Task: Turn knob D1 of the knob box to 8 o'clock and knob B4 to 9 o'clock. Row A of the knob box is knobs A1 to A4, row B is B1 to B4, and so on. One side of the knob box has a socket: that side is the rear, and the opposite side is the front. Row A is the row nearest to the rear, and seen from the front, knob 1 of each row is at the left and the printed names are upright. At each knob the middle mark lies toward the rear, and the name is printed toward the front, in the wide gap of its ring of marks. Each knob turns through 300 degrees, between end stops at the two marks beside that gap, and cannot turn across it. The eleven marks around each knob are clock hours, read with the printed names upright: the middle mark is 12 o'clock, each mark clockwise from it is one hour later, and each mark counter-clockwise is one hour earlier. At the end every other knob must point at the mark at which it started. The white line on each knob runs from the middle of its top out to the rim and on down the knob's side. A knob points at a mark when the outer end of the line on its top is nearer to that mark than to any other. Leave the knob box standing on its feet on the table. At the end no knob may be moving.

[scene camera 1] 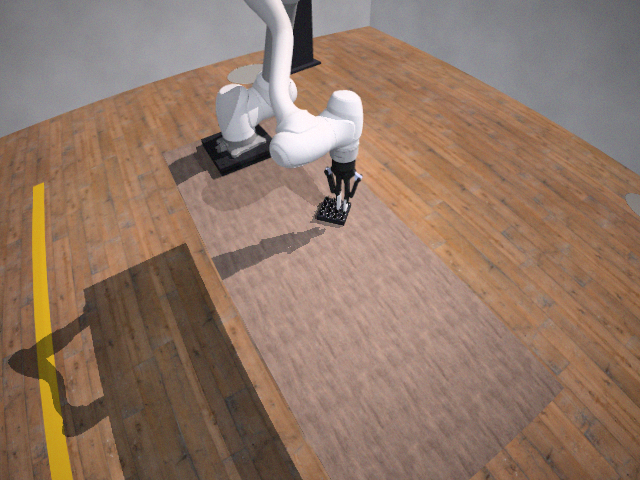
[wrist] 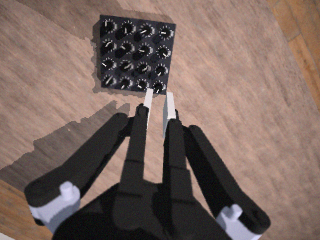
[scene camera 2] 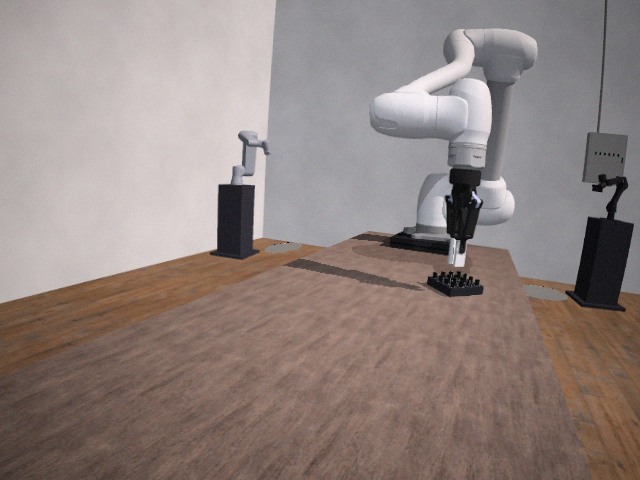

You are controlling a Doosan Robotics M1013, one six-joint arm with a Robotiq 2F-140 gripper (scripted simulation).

Labels:
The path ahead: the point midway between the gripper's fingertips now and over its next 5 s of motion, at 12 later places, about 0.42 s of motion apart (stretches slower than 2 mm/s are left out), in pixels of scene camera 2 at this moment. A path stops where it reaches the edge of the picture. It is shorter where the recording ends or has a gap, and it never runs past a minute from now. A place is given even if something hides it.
My gripper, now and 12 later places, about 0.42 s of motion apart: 455, 264; 455, 263; 455, 263; 456, 262; 455, 262; 455, 265; 454, 270; 454, 276; 453, 278; 453, 280; 452, 283; 453, 282; 454, 274

